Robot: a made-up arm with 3 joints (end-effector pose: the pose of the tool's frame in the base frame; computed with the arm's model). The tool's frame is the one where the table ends.
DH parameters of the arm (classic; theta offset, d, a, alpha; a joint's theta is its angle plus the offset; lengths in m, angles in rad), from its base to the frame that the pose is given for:
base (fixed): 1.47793 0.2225 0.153 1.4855
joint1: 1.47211 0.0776 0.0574 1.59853
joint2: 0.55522 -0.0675 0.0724 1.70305
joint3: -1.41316 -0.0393 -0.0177 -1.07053
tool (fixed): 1.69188 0.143 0 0
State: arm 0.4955 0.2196 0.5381
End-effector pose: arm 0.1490 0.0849 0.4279 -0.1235 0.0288 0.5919
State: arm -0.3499 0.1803 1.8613
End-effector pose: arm 0.0608 0.2154 0.2913 -1.9945 0.4699 1.2479
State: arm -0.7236 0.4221 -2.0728
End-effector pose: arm 0.1046 0.0809 0.4372 0.8007 -0.2109 -1.1385
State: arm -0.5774 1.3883 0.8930
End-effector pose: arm 0.2220 0.2060 0.2525 -0.6425 1.5860 0.6570
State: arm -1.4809 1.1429 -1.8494
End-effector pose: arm 0.1610 0.2008 0.4296 -0.2274 -0.4006 -1.6932
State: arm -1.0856 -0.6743 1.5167
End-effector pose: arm 0.0509 0.2545 0.2145 -2.8232 -0.0327 0.7843
